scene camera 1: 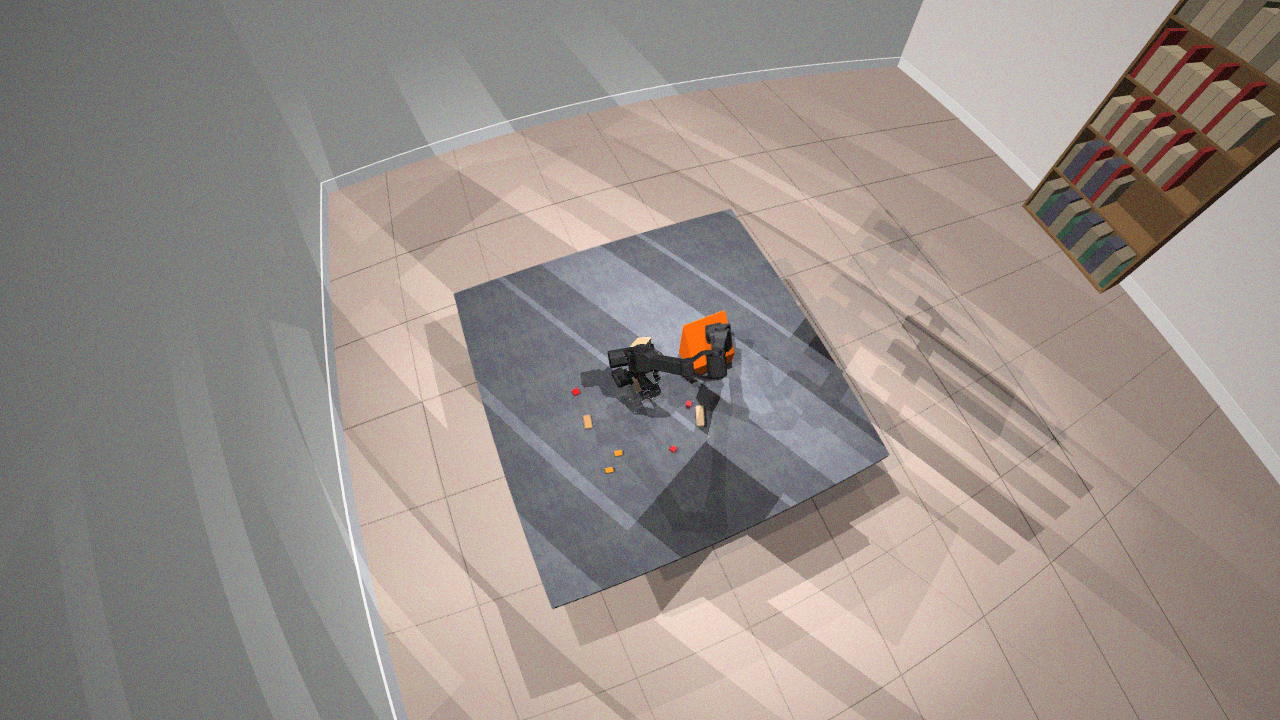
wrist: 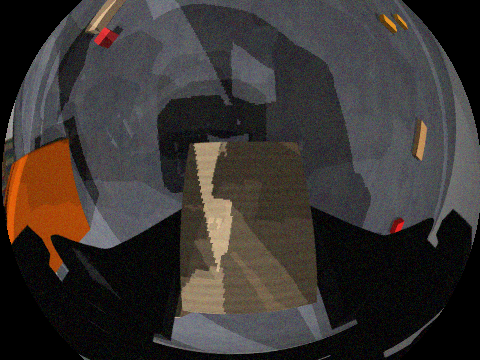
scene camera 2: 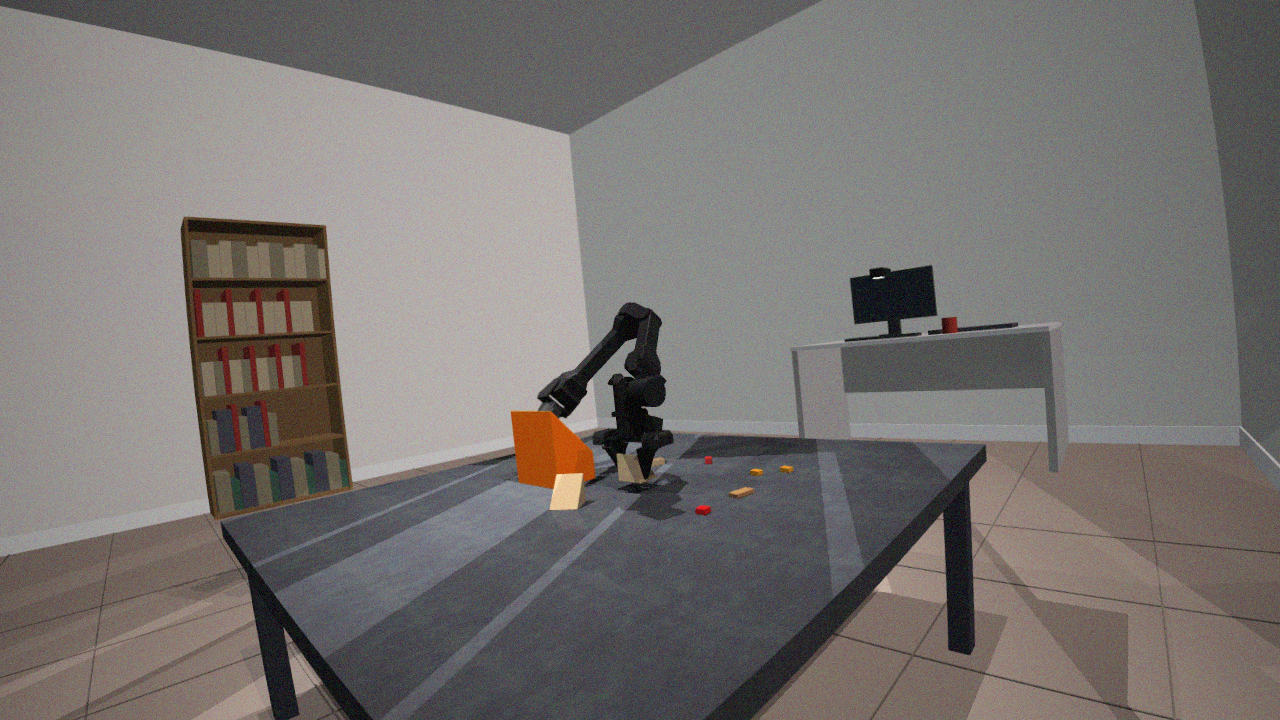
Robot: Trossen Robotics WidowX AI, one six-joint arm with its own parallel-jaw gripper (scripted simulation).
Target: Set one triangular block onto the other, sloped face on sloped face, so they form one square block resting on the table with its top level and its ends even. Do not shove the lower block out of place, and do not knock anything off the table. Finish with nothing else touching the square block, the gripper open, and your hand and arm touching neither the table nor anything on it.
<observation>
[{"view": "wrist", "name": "my gripper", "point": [244,212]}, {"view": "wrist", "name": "tan triangular block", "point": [247,245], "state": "held by my gripper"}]
</observation>
